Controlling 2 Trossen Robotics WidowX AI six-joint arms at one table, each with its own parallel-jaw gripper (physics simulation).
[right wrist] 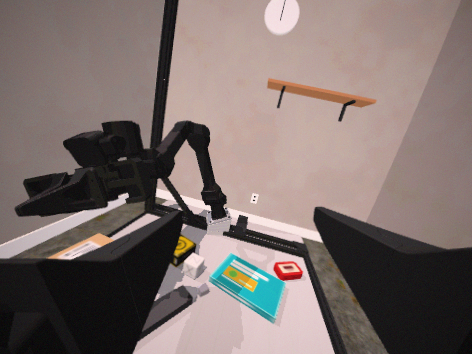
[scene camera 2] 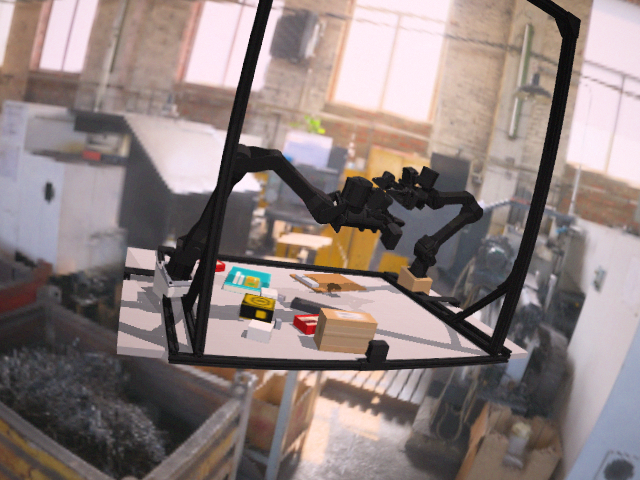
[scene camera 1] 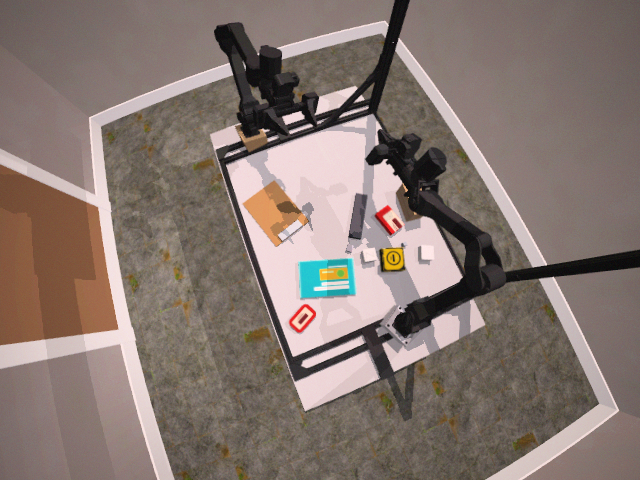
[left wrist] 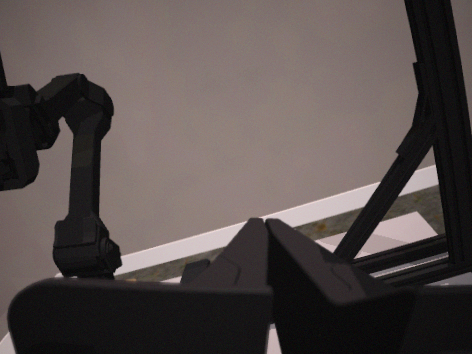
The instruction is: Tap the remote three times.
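The remote, a long dark bar [scene camera 1: 358,215] [scene camera 2: 312,305] [right wrist: 167,307], lies flat near the table's middle. In the right wrist view, part of it is hidden behind a finger. My left gripper [scene camera 1: 381,134] [scene camera 2: 401,223] [left wrist: 262,231] is shut and empty, its tips together. It hangs high above the table, apart from the remote, and above and to its right in scene camera 1. My right gripper [scene camera 1: 300,128] [right wrist: 247,215] is open and empty, raised near the table's upper edge in scene camera 1, far from the remote. The remote does not show in the left wrist view.
A red and white object [scene camera 1: 388,220] and a cardboard box [scene camera 2: 345,330] are right of the remote in scene camera 1. A yellow block [scene camera 1: 392,259] stands between white cubes below. A teal book [scene camera 1: 326,291] and orange envelope [scene camera 1: 271,206] lie left. Frame posts border the table.
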